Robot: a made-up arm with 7 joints. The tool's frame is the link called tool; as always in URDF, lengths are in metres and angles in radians. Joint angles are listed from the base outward.
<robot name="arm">
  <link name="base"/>
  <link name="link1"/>
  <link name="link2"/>
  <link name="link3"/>
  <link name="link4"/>
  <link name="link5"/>
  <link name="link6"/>
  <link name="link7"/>
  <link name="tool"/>
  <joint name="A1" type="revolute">
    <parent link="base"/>
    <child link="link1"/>
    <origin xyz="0 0 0.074" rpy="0 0 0"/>
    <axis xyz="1 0 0"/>
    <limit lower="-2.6" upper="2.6"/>
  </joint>
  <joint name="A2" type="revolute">
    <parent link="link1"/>
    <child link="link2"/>
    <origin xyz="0.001 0.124 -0.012" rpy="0 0 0"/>
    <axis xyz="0 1 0"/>
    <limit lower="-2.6" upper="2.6"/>
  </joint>
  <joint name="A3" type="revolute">
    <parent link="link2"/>
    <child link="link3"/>
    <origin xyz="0.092 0.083 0.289" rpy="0 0 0"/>
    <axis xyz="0 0 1"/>
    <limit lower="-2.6" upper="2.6"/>
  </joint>
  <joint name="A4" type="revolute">
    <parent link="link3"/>
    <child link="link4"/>
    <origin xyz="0.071 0.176 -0.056" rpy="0 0 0"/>
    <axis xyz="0 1 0"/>
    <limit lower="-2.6" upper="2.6"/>
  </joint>
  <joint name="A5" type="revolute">
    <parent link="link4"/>
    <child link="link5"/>
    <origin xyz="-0.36 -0.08 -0.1" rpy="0 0 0"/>
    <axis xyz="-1 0 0"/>
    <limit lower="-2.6" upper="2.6"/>
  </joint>
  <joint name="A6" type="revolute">
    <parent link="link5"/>
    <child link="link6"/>
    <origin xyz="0.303 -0.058 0.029" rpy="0 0 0"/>
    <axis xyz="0 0 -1"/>
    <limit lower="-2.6" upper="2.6"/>
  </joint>
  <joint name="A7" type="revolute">
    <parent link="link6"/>
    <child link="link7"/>
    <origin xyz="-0.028 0.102 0.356" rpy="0 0 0"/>
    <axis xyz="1 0 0"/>
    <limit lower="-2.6" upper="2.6"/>
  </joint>
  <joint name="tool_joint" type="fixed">
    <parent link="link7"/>
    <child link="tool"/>
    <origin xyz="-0.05 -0.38 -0.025" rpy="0 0 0"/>
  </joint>
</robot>
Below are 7 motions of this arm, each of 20 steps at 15 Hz.
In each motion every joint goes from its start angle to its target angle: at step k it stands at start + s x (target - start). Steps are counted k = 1, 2, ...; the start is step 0. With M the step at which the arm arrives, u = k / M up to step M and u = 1 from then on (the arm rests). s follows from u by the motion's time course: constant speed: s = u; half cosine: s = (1 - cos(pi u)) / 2; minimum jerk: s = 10 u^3 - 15 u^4 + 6 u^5.
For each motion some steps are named. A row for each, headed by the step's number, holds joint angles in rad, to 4 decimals.
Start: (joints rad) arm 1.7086 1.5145 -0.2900 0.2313 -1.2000 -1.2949 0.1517
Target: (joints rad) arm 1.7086 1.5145 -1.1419 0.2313 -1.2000 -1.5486 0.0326
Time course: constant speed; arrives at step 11
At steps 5, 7, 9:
5: 1.7086 1.5145 -0.6772 0.2313 -1.2000 -1.4102 0.0976
7: 1.7086 1.5145 -0.8321 0.2313 -1.2000 -1.4563 0.0759
9: 1.7086 1.5145 -0.9870 0.2313 -1.2000 -1.5025 0.0543

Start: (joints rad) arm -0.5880 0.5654 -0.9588 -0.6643 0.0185 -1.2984 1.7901
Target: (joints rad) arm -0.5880 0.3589 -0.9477 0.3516 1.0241 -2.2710 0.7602
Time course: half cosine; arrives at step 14
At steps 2, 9, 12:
2: -0.5880 0.5552 -0.9583 -0.6140 0.0683 -1.3466 1.7391
9: -0.5880 0.4174 -0.9508 0.0640 0.7395 -1.9957 1.0517
12: -0.5880 0.3691 -0.9482 0.3013 0.9743 -2.2228 0.8112

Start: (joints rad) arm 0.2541 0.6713 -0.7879 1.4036 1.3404 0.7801 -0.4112
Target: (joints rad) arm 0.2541 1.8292 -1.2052 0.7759 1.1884 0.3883 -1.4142
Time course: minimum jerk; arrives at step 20
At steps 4, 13, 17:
4: 0.2541 0.7384 -0.8121 1.3672 1.3316 0.7574 -0.4693
13: 0.2541 1.5569 -1.1071 0.9235 1.2241 0.4804 -1.1783
17: 0.2541 1.7984 -1.1941 0.7926 1.1924 0.3987 -1.3875

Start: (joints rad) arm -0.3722 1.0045 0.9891 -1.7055 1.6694 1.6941 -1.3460
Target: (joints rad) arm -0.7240 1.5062 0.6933 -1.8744 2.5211 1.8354 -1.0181
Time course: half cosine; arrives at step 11
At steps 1, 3, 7, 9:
1: -0.3793 1.0147 0.9831 -1.7089 1.6866 1.6970 -1.3394
3: -0.4329 1.0911 0.9381 -1.7346 1.8164 1.7185 -1.2894
7: -0.6212 1.3596 0.7798 -1.8250 2.2722 1.7941 -1.1139
9: -0.6961 1.4664 0.7168 -1.8610 2.4535 1.8242 -1.0441

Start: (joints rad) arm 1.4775 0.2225 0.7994 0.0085 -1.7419 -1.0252 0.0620
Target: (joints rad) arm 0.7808 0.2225 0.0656 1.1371 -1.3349 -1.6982 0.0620
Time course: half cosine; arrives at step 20
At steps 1, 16, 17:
1: 1.4732 0.2225 0.7949 0.0154 -1.7394 -1.0293 0.0620
16: 0.8473 0.2225 0.1357 1.0293 -1.3738 -1.6339 0.0620
17: 0.8188 0.2225 0.1056 1.0756 -1.3571 -1.6615 0.0620

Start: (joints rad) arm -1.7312 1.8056 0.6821 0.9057 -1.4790 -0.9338 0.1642
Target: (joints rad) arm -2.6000 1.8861 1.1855 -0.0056 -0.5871 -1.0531 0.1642
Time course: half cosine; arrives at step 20
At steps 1, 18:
1: -1.7365 1.8061 0.6852 0.9001 -1.4735 -0.9345 0.1642
18: -2.5787 1.8841 1.1732 0.0167 -0.6089 -1.0502 0.1642

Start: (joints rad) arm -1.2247 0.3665 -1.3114 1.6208 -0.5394 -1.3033 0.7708
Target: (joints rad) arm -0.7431 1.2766 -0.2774 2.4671 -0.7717 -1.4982 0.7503
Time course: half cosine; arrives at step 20
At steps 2, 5, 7, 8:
2: -1.2129 0.3888 -1.2861 1.6415 -0.5451 -1.3081 0.7703
5: -1.1542 0.4998 -1.1600 1.7447 -0.5734 -1.3318 0.7678
7: -1.0932 0.6150 -1.0291 1.8518 -0.6028 -1.3565 0.7652
8: -1.0583 0.6809 -0.9542 1.9132 -0.6197 -1.3706 0.7637

